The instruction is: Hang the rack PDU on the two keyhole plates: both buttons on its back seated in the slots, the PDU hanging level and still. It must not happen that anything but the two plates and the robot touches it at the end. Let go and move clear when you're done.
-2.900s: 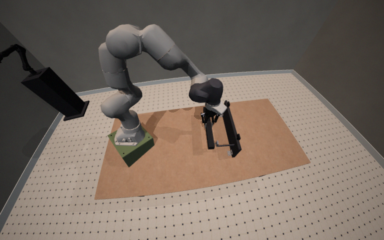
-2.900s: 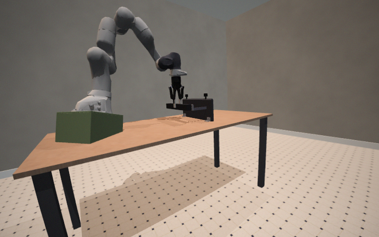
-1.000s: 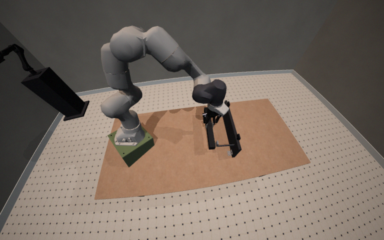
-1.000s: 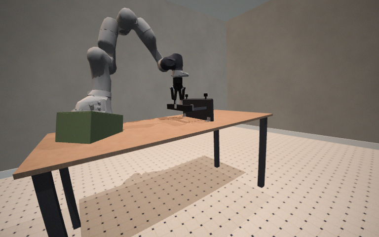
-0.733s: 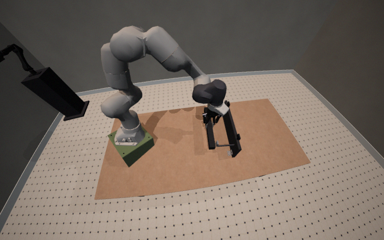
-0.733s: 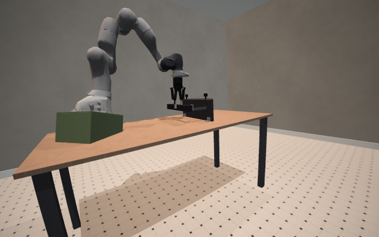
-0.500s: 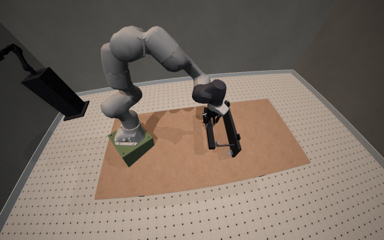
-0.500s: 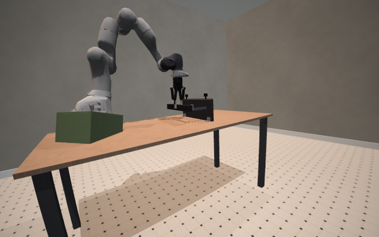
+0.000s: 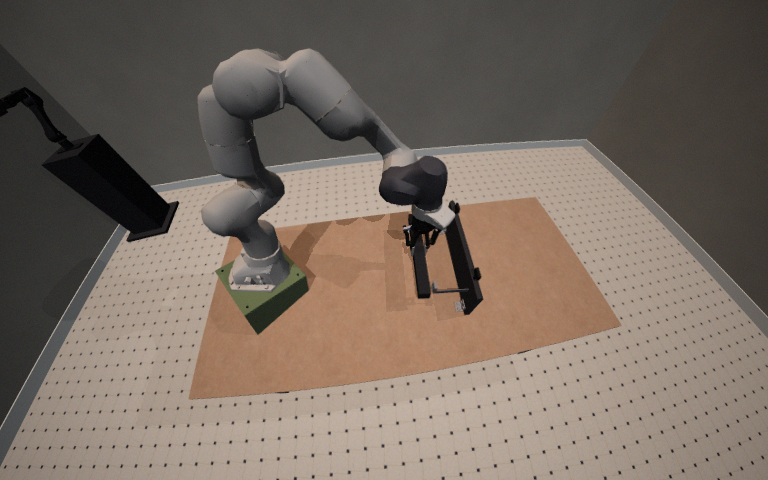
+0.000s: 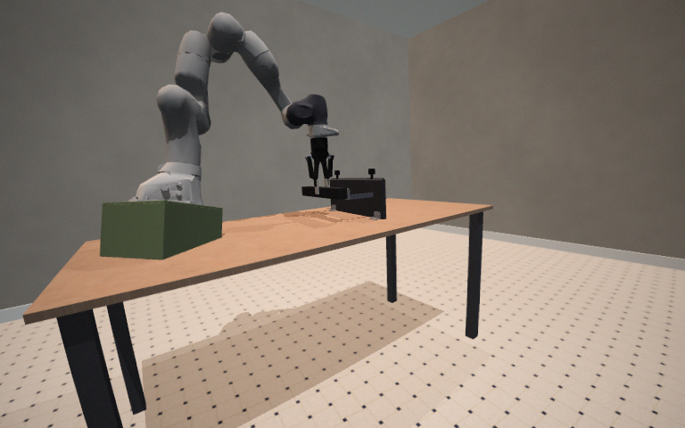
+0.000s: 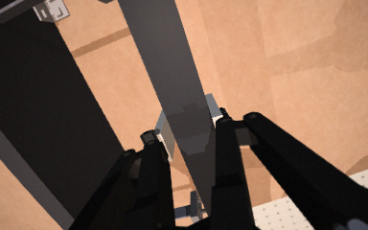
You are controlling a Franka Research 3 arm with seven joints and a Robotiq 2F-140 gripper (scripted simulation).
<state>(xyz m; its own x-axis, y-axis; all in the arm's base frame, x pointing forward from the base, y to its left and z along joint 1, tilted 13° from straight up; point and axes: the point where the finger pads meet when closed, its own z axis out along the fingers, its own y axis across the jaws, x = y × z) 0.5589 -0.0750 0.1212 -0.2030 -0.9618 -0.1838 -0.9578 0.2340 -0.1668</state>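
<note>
Right now my hand is 2 cm short of the rack PDU and 2 cm above it. From my hand the other things lie so: black upright panel (17 cm ahead, 6 cm below, 3 cm to the right).
</note>
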